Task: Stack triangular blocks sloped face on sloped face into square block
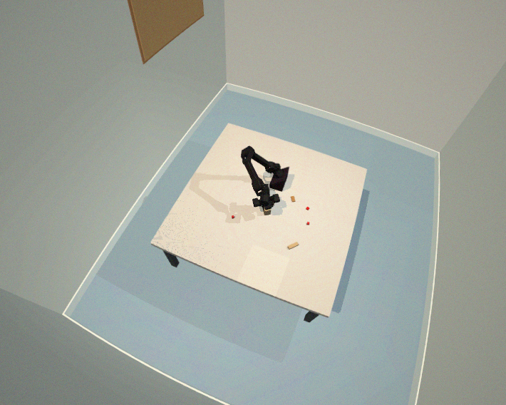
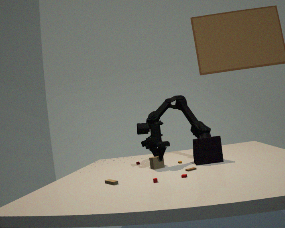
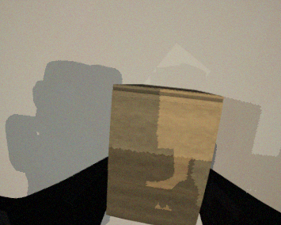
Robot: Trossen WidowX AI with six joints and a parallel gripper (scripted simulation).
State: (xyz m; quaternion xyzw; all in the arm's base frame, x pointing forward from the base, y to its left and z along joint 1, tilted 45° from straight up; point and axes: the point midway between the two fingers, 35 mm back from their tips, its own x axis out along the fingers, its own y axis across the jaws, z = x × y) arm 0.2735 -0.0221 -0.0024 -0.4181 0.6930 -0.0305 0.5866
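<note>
Now: the tan triangular block 10 mm above my gripper tip. The rest, counted from my gripper tip: orange piece: 120 mm behind, 70 mm to the right, 30 mm below.
</note>
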